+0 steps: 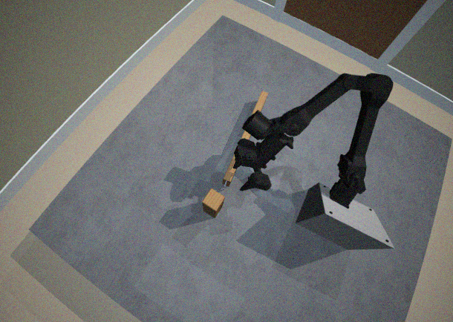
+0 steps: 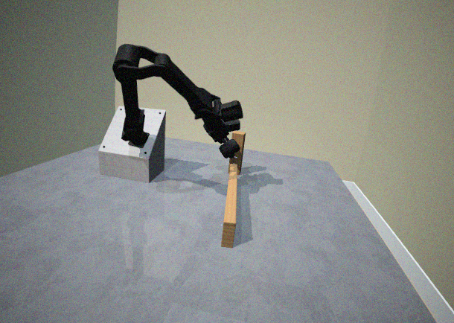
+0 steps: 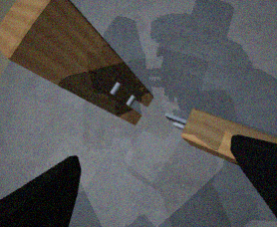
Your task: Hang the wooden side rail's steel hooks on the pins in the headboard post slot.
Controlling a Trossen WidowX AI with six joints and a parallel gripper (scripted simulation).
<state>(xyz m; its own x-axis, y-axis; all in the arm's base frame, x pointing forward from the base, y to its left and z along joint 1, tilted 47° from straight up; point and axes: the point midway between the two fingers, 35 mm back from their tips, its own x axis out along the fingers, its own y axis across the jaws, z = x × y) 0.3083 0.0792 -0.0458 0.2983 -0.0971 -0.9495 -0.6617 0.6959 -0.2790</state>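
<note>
Now: gripper tip 20 mm short of the wooden headboard post, 100 mm to the right of it and 40 mm above it.
</note>
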